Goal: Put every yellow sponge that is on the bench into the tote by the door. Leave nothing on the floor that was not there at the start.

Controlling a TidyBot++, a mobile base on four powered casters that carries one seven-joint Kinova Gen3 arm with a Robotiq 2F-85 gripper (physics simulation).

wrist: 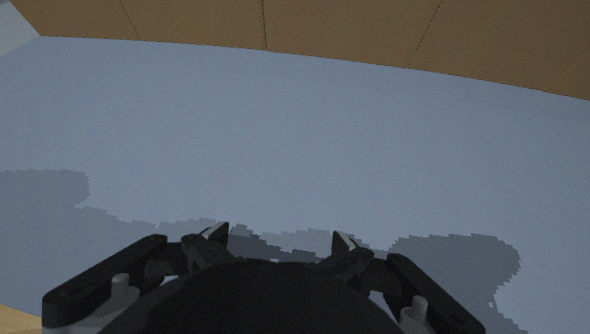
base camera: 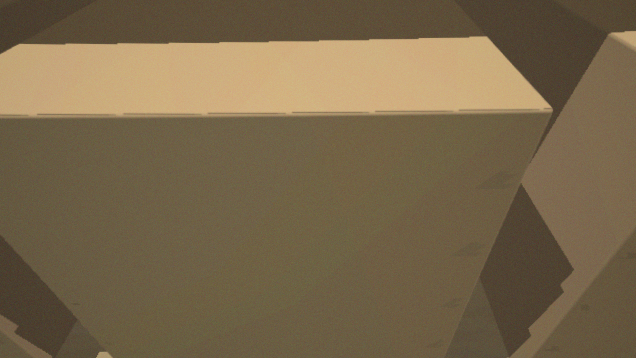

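My gripper (wrist: pixel 280 238) is open, with its two fingertips wide apart at the bottom of the wrist view and no object between them. It is over a flat blue-grey surface (wrist: pixel 300 140), on which dark shadows of the arm and gripper fall. How high the fingertips are above this surface is hard to tell. No yellow sponge and no tote can be made out in either view. The black gripper body hides the bottom middle of the wrist view.
Brown panels (wrist: pixel 340 30) with thin seams border the surface along the top of the wrist view. A pale grey face (wrist: pixel 15 30) is at its top left, a wood-coloured strip (wrist: pixel 17 317) at its bottom left. In the base view a large tan block (base camera: pixel 270 200) fills the middle, another (base camera: pixel 590 150) the right.
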